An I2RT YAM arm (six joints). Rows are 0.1 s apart.
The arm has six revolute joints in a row. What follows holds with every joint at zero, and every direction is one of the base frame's. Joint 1 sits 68 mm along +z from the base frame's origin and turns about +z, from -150 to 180 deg. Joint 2 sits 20 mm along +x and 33.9 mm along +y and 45.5 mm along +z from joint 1 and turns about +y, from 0 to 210 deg. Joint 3 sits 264 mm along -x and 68.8 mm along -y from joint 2 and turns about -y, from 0 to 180 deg. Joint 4 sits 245 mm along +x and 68.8 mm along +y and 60 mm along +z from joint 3 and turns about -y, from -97 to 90 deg. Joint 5 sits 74 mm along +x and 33.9 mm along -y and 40.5 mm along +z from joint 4 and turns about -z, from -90 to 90 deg. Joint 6 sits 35.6 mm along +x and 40.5 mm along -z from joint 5 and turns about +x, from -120 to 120 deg. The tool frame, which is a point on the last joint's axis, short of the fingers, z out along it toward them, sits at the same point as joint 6; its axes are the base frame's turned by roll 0, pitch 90 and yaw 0 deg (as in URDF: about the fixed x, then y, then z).
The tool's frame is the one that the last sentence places.
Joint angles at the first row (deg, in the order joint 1, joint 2, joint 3, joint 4, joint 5, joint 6):
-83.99, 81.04, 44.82, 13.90, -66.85, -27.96
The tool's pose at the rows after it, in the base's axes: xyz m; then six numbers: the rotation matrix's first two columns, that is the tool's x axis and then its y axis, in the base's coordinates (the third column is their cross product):
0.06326 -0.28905 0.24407 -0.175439 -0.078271 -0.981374 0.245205 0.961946 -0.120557
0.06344 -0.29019 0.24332 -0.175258 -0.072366 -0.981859 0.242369 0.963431 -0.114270
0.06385 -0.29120 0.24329 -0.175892 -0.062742 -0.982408 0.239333 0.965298 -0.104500
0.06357 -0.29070 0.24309 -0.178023 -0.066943 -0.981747 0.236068 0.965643 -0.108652
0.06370 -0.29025 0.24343 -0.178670 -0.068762 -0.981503 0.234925 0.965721 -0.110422
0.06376 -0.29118 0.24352 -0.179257 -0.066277 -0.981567 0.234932 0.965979 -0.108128
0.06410 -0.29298 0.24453 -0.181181 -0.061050 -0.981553 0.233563 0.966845 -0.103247
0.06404 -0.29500 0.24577 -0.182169 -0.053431 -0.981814 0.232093 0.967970 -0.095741
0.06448 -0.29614 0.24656 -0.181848 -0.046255 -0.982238 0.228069 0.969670 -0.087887
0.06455 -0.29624 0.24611 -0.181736 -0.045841 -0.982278 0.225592 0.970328 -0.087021
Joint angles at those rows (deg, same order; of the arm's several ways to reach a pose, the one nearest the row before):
-84.02, 81.27, 44.98, 13.71, -67.07, -27.96
-84.01, 81.64, 45.25, 13.37, -67.24, -28.03
-83.96, 81.92, 45.70, 12.51, -67.35, -28.13
-84.01, 81.83, 45.70, 12.05, -67.50, -28.74
-83.98, 81.70, 45.70, 11.88, -67.50, -28.90
-83.98, 81.91, 45.96, 11.63, -67.50, -28.95
-83.96, 82.25, 46.68, 10.70, -67.50, -29.19
-84.01, 82.63, 47.51, 9.61, -67.62, -29.37
-83.96, 82.88, 48.09, 8.75, -67.81, -29.46
-83.95, 82.97, 48.11, 8.62, -67.94, -29.61

